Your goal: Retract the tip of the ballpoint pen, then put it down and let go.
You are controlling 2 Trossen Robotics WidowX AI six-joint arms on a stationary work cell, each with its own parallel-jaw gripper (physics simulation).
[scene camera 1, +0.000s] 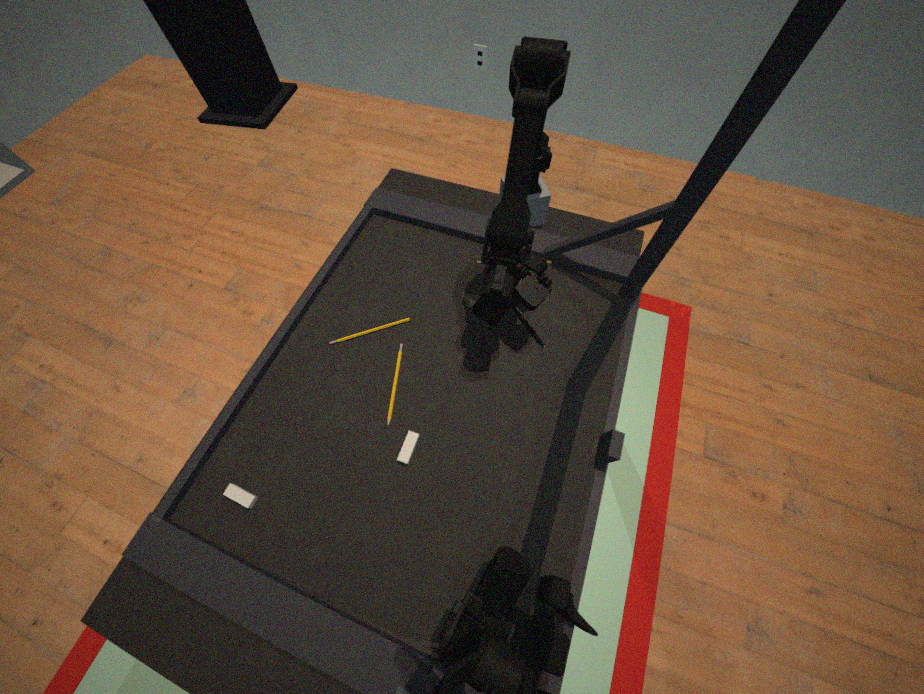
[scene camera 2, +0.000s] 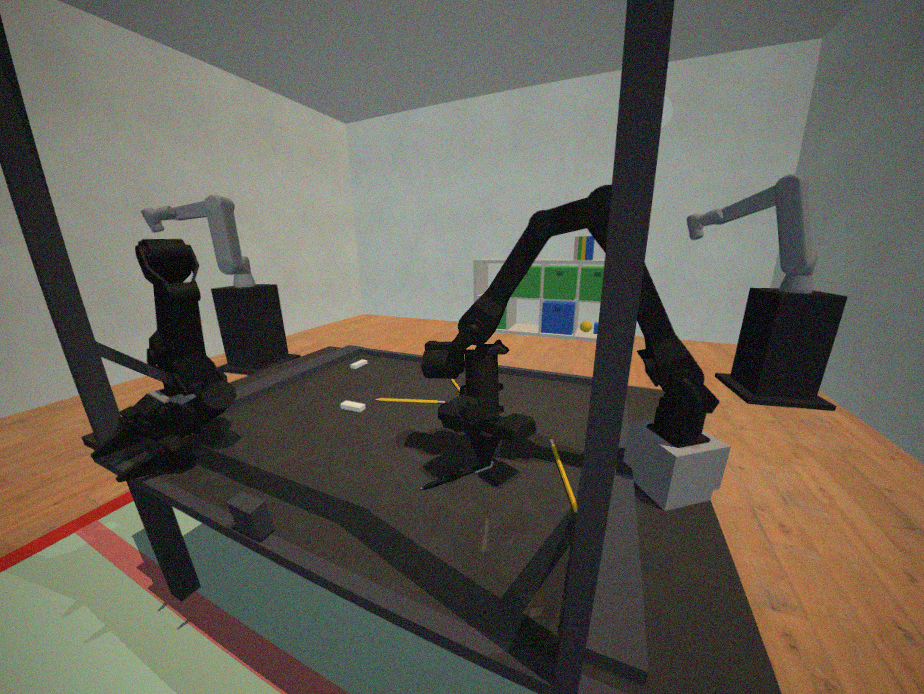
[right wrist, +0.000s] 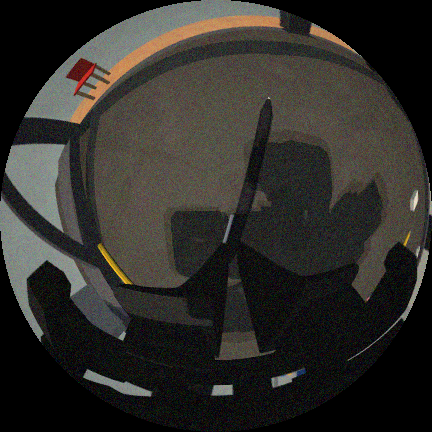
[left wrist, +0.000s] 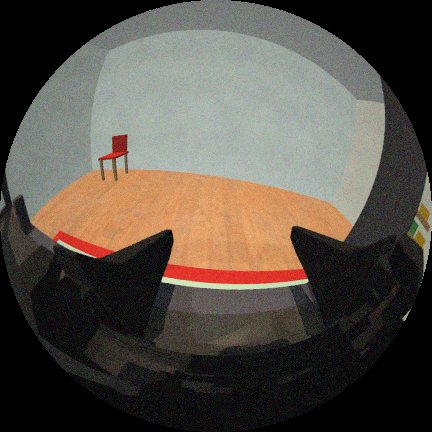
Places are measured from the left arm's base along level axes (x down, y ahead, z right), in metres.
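Pixels of known places: left gripper, fingertip midpoint: (scene camera 1: 590, 670) (scene camera 2: 104, 468) (left wrist: 233, 234); right gripper, fingertip midpoint: (scene camera 1: 513, 306) (scene camera 2: 484, 464) (right wrist: 231, 247); right arm's base, origin of the base link: (scene camera 2: 677, 433).
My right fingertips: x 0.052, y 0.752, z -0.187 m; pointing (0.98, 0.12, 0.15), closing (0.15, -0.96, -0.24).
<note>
Ahead of a thing's pixels: the offset from my right fingertips to its middle. Level surfaces: height alone.
The black ballpoint pen @[dx +0.003, dy -0.025, dz +0.046 m] (scene camera 1: 530, 328) (scene camera 2: 446, 478) (right wrist: 258, 157) lies at a low slant or flat, at table level or close above it; I cannot tell if it touches. In the right wrist view it points up and away, with a tiny light point at its far end. Its grey clip shows beside the fingertips, and its rear end is hidden by them. My right gripper (scene camera 2: 485, 457) (right wrist: 231, 247) is shut on the pen near its clip end. My left gripper (scene camera 2: 110, 459) (left wrist: 233, 234) is open and empty, far from the pen, past the table's edge area.
Yellow pencils @[dx +0.004, dy -0.212, dz -0.264 m] (scene camera 1: 369, 330) @[dx +0.004, dy -0.293, dz -0.141 m] (scene camera 1: 395, 384) (scene camera 2: 410, 400) lie on the dark table @[dx +0.007 m] (scene camera 1: 313, 478). Another pencil @[dx +0.004, dy +0.125, dz -0.057 m] (scene camera 2: 563, 478) (right wrist: 115, 264) lies near the right arm's base. Two white blocks @[dx +0.001, dy -0.392, dz -0.043 m] (scene camera 1: 407, 446) @[dx +0.001, dy -0.624, dz -0.275 m] (scene camera 1: 239, 496) lie farther off. Dark frame posts (scene camera 2: 634, 186) stand at the table's side.
</note>
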